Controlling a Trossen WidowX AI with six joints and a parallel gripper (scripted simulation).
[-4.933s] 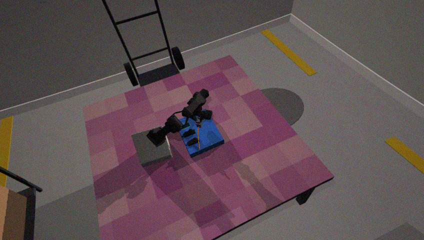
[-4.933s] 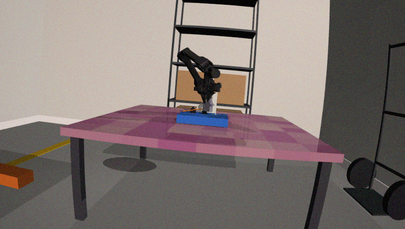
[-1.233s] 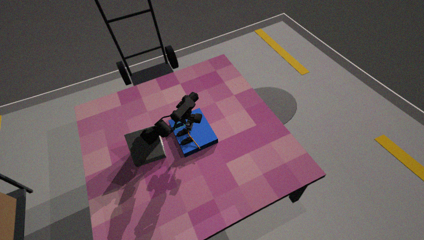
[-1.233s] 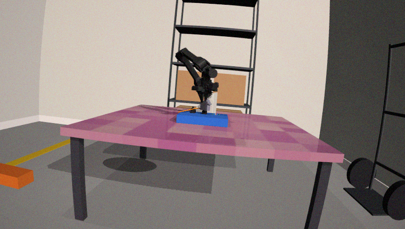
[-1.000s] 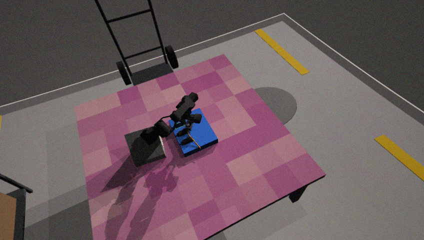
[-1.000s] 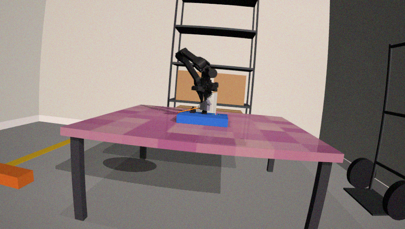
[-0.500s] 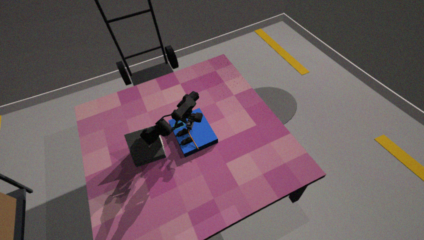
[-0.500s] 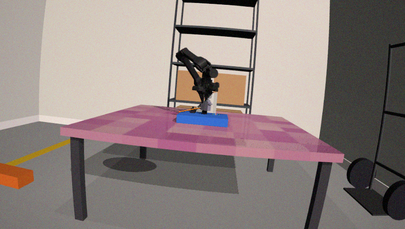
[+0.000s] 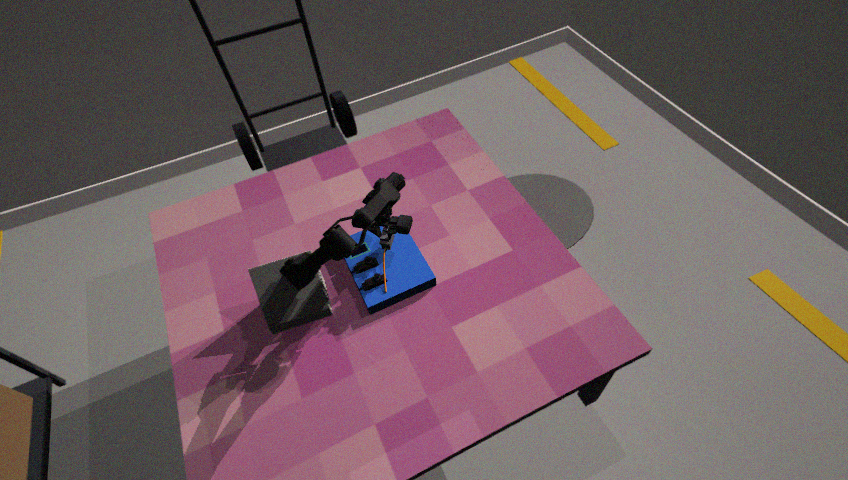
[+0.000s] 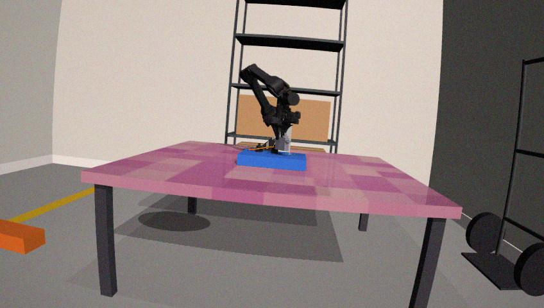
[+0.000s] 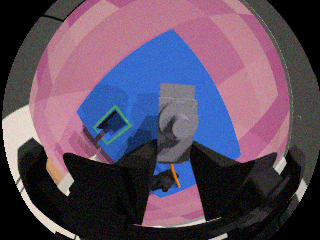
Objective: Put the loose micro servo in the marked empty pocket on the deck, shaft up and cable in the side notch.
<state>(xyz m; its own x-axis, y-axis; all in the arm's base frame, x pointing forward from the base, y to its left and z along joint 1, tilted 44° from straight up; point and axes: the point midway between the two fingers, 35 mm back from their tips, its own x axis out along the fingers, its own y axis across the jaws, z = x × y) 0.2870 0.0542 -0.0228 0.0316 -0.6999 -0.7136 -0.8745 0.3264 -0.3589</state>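
The green marking lies 60 mm behind my gripper tip, 40 mm to the left of it and 70 mm below it. The rest, counted from my gripper tip: blue deck (20 mm ahead, 20 mm to the right, 100 mm below).
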